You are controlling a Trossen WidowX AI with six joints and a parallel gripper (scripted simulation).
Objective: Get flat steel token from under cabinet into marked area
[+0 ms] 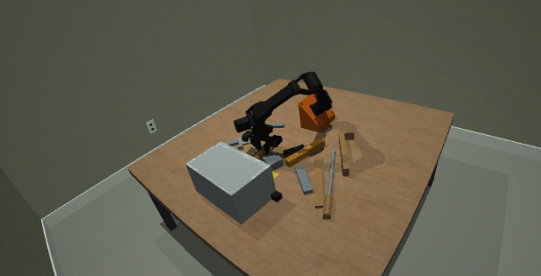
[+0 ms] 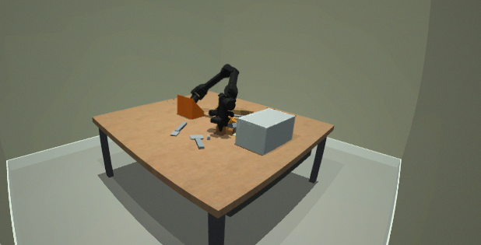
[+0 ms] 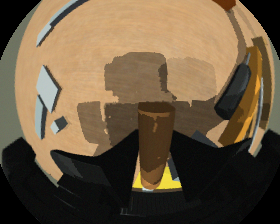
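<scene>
Right now my gripper tip is 9 cm to the right of the grey block, 2 cm short of it and 1 cm below it. Also, from my gripper tip: wooden stick (32 cm to the left, 2 cm behind); orange bar (16 cm to the left, 12 cm behind, 1 cm above); grey t-piece (20 cm to the right, 3 cm ahead).
</scene>
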